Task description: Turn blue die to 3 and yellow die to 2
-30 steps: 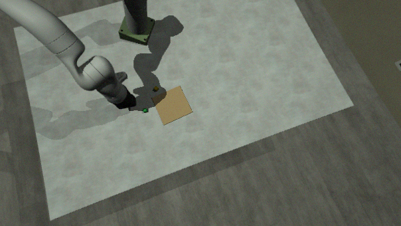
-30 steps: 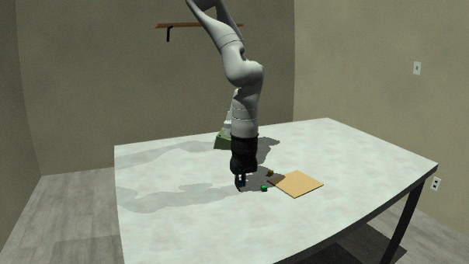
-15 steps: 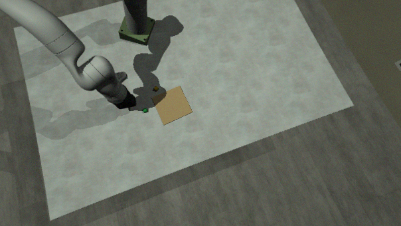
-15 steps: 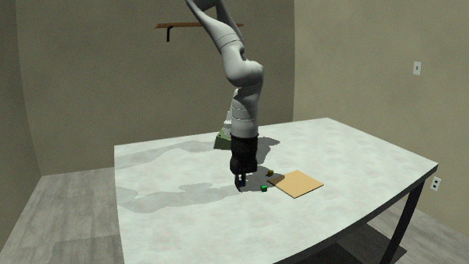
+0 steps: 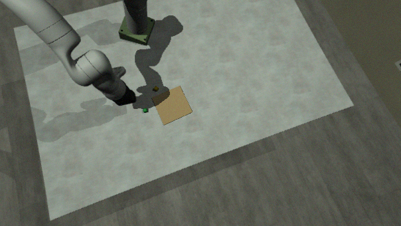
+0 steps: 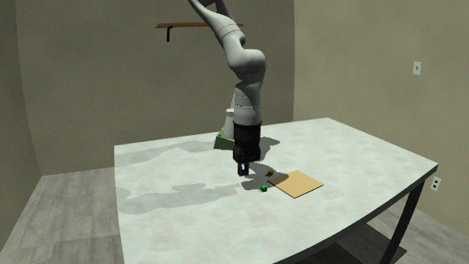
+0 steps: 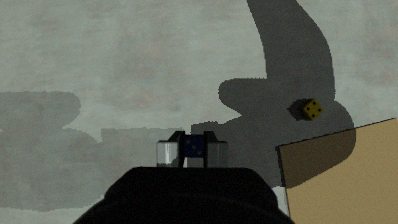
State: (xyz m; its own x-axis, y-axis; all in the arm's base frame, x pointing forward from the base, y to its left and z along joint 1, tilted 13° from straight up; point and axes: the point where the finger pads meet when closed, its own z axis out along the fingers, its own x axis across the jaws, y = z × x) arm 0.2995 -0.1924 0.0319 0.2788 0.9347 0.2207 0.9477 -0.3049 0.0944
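The tan mat is 14 cm to the left of my hand, 11 cm ahead of it and 5 cm below it. The rest, counted from my hand: yellow die 12 cm to the left, 5 cm below; then blue die 1 cm below; then green die 7 cm ahead, 5 cm below, 3 cm to the left.
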